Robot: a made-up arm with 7 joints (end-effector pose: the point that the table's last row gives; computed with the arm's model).
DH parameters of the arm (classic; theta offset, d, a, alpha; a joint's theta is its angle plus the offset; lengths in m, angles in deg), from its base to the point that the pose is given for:
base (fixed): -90 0.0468 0 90
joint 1: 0 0.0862 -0.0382 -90
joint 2: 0 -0.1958 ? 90
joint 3: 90 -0.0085 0.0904 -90
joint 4: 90 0.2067 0.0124 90
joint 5: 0 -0.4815 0.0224 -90
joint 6: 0 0.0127 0.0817 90
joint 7: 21.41 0 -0.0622 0
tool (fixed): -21.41 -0.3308 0 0
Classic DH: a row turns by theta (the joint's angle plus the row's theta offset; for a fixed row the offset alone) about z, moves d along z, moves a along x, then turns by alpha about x.
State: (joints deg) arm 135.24 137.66 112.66 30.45 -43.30 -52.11 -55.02
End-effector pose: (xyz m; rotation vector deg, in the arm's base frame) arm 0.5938 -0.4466 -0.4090 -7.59 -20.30 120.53
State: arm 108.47 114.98 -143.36 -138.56 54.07 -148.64 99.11
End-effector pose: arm 0.5287 -0.3493 -0.2068 107.54 81.85 -74.04
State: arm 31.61 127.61 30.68 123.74 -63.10 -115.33 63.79
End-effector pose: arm 0.3206 -0.0044 0.0234 74.11 6.98 -100.52
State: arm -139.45 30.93 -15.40 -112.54 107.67 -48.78 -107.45
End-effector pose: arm 0.4291 -0.4300 0.2578 -96.42 87.53 69.32
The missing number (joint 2, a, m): 0.3222
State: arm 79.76 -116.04 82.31 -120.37 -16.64 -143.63 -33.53
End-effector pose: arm -0.0526 -0.3235 0.0518 -39.77 -33.65 160.15
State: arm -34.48 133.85 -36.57 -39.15 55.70 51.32 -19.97
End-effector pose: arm -0.3467 0.5773 -0.2929 11.39 -52.12 145.82
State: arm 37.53 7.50 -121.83 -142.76 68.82 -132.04 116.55
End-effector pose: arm 0.0370 -0.5845 0.4515 144.25 14.70 48.24
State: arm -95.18 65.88 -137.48 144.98 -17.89 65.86 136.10
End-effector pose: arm 0.7860 0.6726 -0.5235 78.77 -64.47 -38.09
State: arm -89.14 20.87 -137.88 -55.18 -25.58 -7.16 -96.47
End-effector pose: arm 0.7376 -0.1245 0.0534 -26.25 -128.63 -12.80
